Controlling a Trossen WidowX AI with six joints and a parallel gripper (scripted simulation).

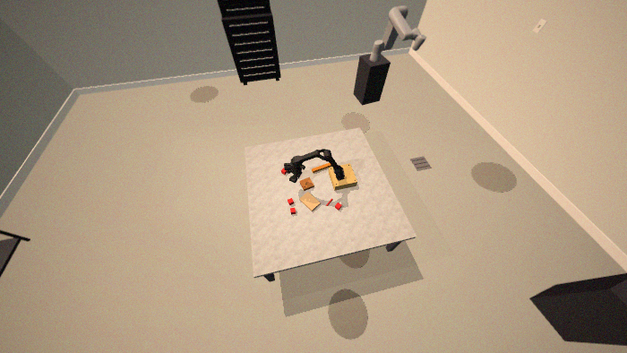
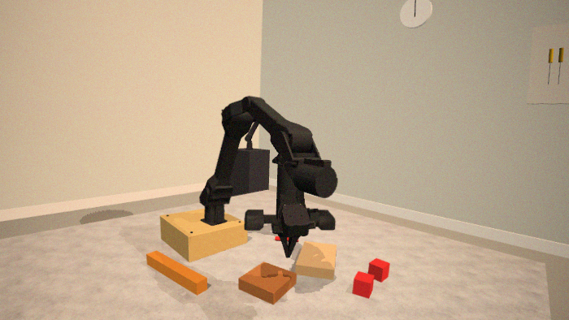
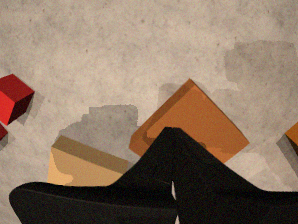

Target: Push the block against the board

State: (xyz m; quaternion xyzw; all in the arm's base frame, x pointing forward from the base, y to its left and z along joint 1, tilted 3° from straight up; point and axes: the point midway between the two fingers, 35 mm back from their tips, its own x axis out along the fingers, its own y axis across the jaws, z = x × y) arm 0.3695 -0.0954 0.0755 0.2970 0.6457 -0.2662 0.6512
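My gripper tip is now 200 mm to the right of the tan block, 100 mm above it and 40 mm past it. Round my gripper tip: thin red stick: 270 mm to the left, 200 mm behind, 100 mm below; long orange board: 280 mm behind, 110 mm to the right, 100 mm below; brown square block: 100 mm below, 70 mm behind, 20 mm to the left.
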